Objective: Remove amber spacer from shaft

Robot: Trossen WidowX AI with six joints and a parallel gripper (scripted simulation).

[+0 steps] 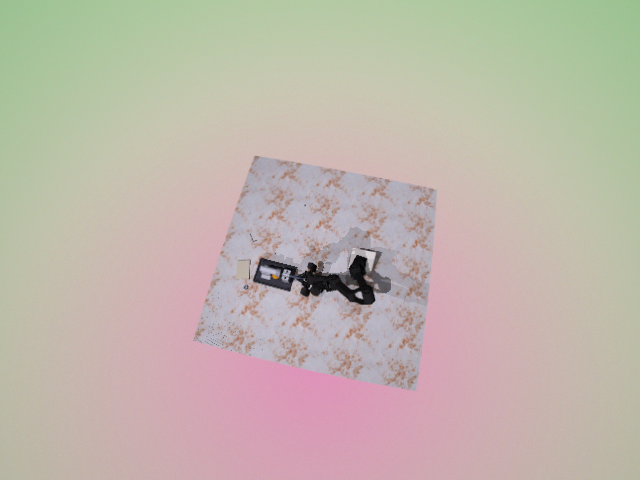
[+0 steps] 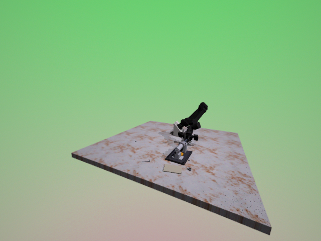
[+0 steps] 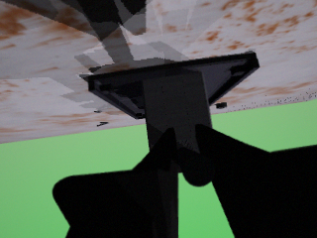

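My gripper tip is now 13 cm short of the amber spacer, 1 cm to the right of it and 5 cm above it. Also, from my gripper tip: thin dark pin 35 cm ahead, 16 cm to the right, 6 cm below; then dark ring 28 cm ahead, 14 cm to the left, 6 cm below; then beige card 34 cm ahead, 4 cm to the left, 6 cm below.
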